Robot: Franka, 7 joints.
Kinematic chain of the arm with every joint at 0, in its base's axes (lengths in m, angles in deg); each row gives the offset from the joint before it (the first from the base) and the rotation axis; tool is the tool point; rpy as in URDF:
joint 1: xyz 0 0 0.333 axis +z
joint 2: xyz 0 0 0 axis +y
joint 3: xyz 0 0 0.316 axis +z
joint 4: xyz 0.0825 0 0 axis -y
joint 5: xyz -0.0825 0 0.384 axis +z
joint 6: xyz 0 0 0 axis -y
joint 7: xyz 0.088 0 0 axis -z
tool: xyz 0 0 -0.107 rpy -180 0 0
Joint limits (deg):
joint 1: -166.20..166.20
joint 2: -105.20..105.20
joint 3: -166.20..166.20
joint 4: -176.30..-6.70
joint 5: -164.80..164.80
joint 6: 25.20..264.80
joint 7: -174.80..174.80
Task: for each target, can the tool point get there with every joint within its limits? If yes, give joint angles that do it. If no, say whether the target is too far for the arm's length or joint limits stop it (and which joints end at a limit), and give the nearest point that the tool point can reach.
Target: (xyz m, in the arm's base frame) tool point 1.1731 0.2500 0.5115
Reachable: no: too far | nearest point 0.8299 0.1769 0.4593 | short by 0.355 m
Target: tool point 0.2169 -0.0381 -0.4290
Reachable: no: joint limits stop it (at a limit: joint 2) | nearest point 0.2243 -0.0394 -0.3578 | short by 0.072 m
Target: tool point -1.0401 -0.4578 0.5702
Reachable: no: too far | nearest point -0.7686 -0.3383 0.5083 | short by 0.303 m
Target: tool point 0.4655 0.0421 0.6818
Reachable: yes | joints 128.41 37.85 -137.71 -128.30 -7.90 168.88 103.68
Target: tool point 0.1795 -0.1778 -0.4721
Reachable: no: joint limits stop it (at a limit: joint 2) | nearest point 0.1833 -0.1816 -0.3602 | short by 0.112 m
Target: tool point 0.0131 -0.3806 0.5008
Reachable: yes | joints 14.92 47.66 -96.92 -146.61 -101.71 53.69 -58.79
